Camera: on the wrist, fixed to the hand. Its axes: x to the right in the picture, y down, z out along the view.
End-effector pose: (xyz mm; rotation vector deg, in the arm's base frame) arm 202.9 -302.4 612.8 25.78 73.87 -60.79
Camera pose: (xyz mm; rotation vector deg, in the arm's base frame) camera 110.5 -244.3 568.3 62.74 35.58 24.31
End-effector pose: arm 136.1 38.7 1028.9 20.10 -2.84 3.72
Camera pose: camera 168.9 43.6 915.8 3.83 -16.80 95.61
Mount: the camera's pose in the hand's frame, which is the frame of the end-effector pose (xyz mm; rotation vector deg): 26.2 -36.4 -109.0 -9.29 2.12 93.34
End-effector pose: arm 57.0 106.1 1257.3 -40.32 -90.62 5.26
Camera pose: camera 144.9 51.9 1314.2 -110.65 -35.12 64.07
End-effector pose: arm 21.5 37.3 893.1 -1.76 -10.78 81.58
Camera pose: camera 76.8 67.6 793.5 -24.12 -14.63 173.03
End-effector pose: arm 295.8 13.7 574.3 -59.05 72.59 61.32
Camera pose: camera 309.3 -99.4 543.8 7.83 118.11 133.74
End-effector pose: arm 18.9 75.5 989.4 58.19 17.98 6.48
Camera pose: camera 8.1 151.6 900.1 50.35 -32.01 91.13
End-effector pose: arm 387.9 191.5 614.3 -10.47 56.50 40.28
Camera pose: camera 343.3 127.0 526.3 32.32 55.83 129.22
